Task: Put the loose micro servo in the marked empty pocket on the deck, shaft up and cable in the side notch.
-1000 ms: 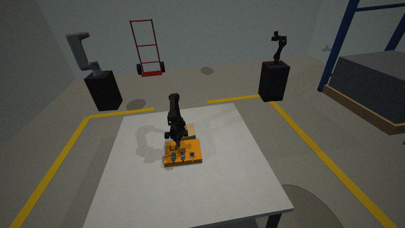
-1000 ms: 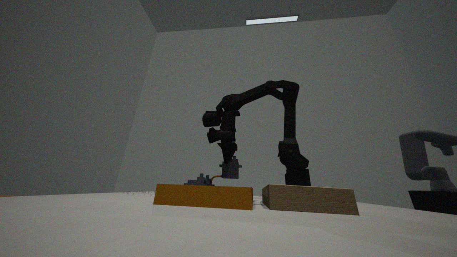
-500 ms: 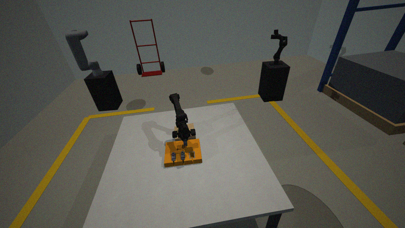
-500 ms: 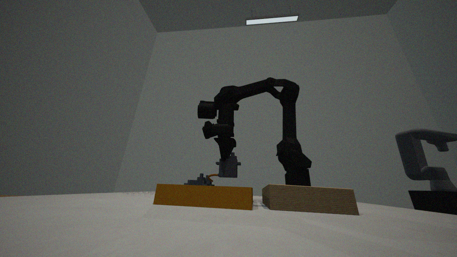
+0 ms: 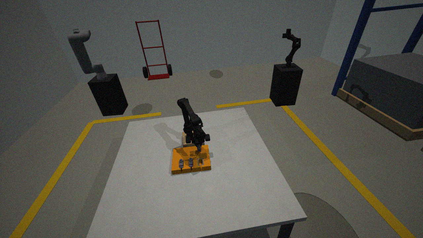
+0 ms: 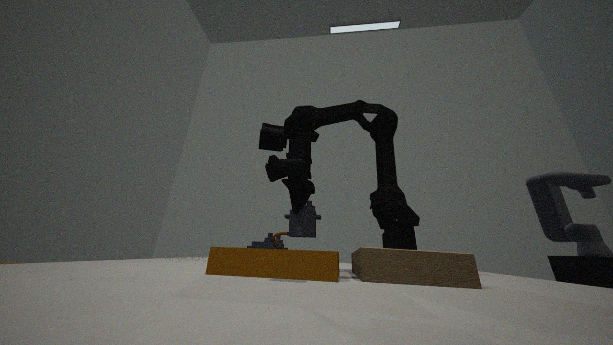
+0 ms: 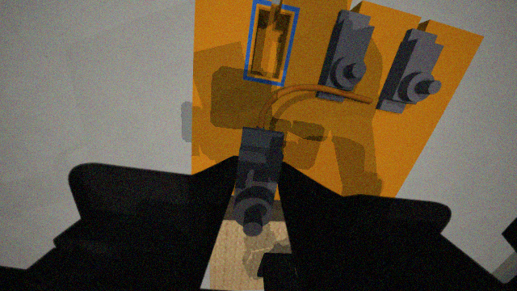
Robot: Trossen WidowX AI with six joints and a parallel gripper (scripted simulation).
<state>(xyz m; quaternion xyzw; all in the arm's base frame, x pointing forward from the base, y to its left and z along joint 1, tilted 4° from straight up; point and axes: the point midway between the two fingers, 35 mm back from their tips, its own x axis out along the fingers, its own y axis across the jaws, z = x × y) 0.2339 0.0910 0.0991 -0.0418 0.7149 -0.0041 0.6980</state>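
My gripper tip is now 10 cm above the orange deck, 7 cm to the left of it and 1 cm past it.
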